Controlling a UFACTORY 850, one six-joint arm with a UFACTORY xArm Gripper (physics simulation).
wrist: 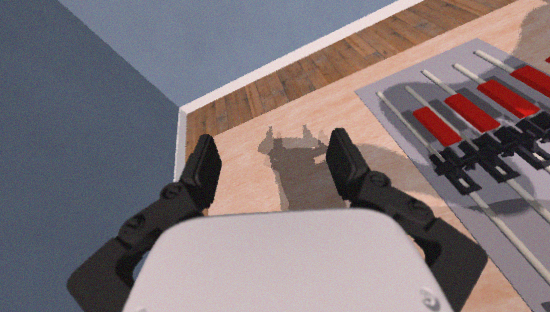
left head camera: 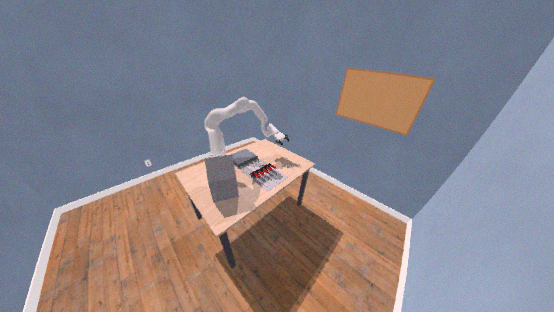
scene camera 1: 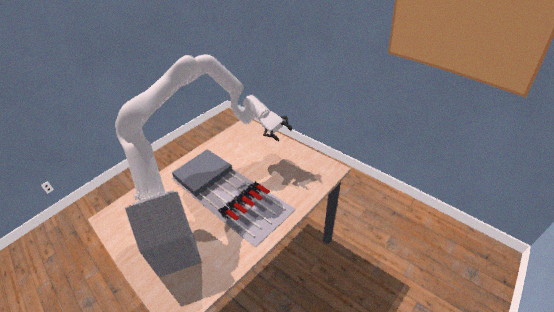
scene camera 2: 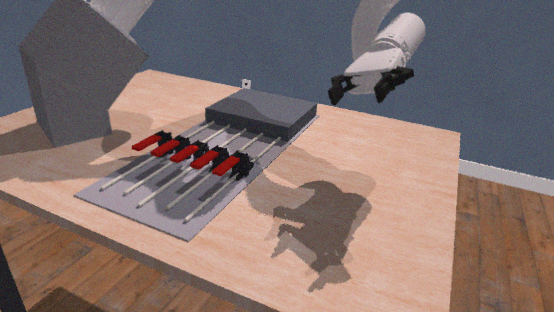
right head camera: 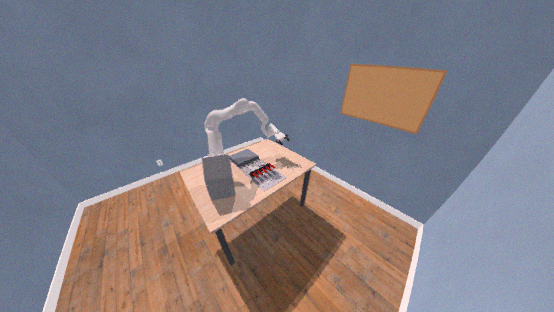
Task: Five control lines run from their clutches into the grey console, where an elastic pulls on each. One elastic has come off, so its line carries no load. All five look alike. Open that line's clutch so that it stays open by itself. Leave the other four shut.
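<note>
The grey console (left head camera: 245,156) (right head camera: 245,157) (scene camera 1: 202,170) (scene camera 2: 260,107) is a low box at the inner end of a pale grey board (scene camera 1: 260,238) (scene camera 2: 165,227) (wrist: 370,97). Five pale lines run from it through five black clutches side by side. Each clutch has a red lever; the endmost one (scene camera 1: 262,188) (scene camera 2: 226,165) (wrist: 436,126) and the other four lie low, pointing away from the console. The levers look alike, and I cannot tell which line is slack. My gripper (left head camera: 283,141) (right head camera: 283,141) (scene camera 1: 283,133) (scene camera 2: 357,99) (wrist: 273,146) is open and empty, high above the table beside the board.
The wooden table (scene camera 1: 240,145) (scene camera 2: 400,175) (wrist: 240,185) carries the board and a large grey pedestal (left head camera: 222,180) (right head camera: 218,177) (scene camera 1: 165,230) (scene camera 2: 80,75) under the arm's base. Shadows of the arm and gripper fall on the table. An orange-brown panel (left head camera: 385,102) (right head camera: 392,99) (scene camera 1: 470,45) hangs on the wall.
</note>
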